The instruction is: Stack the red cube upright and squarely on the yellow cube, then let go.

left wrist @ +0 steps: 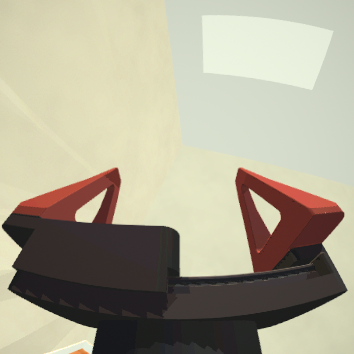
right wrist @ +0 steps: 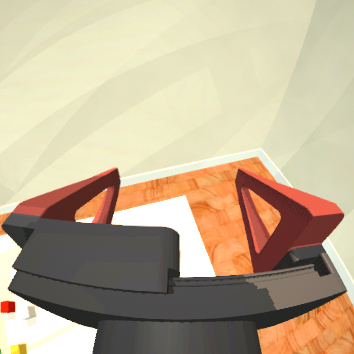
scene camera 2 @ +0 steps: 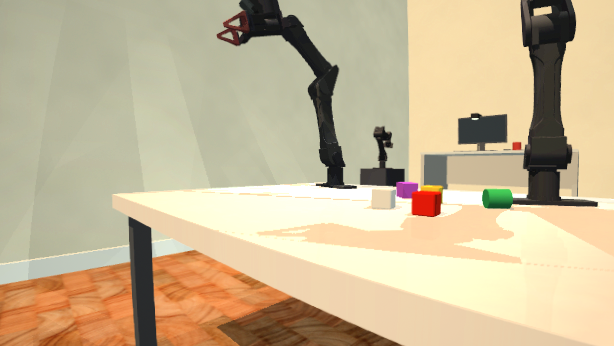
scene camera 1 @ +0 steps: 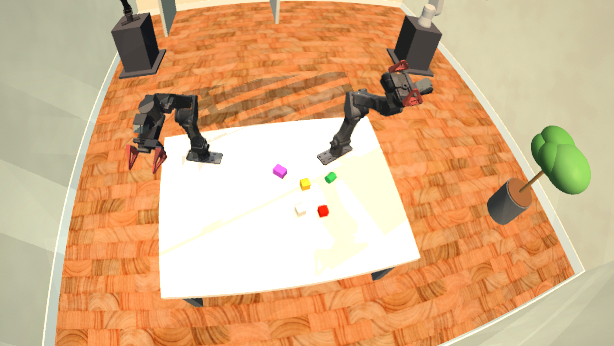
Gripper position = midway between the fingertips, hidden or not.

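Note:
My left gripper (scene camera 1: 409, 74), which also appears in its own wrist view (left wrist: 177, 173), is open and holds nothing. Open and empty as well is my right gripper (scene camera 2: 220, 30); I can see that gripper at (right wrist: 177, 174) and again at (scene camera 1: 141, 171). On the table rests a red cube (scene camera 2: 424, 203), but in the left wrist view the cube is out of frame.

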